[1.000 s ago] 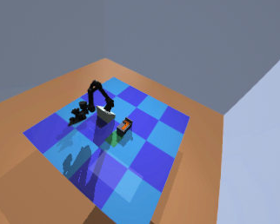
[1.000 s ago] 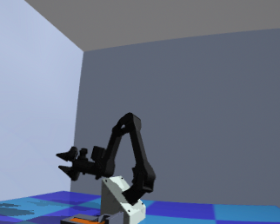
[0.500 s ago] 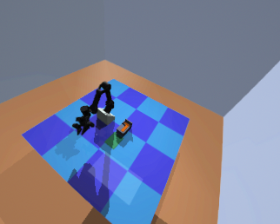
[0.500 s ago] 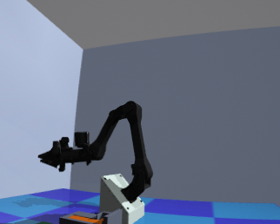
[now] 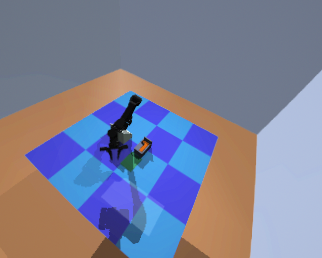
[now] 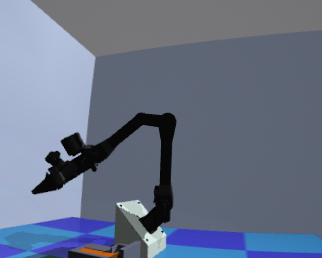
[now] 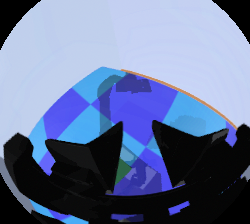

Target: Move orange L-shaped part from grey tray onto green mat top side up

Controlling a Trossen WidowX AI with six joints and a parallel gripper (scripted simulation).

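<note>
Now: gripper tip 310 mm to the right of the orange L-shaped part, 130 mm above it and 40 mm short of it. From my gripper tip the other things lie so: green mat 200 mm below, 140 mm to the left, 40 mm ahead.
</note>
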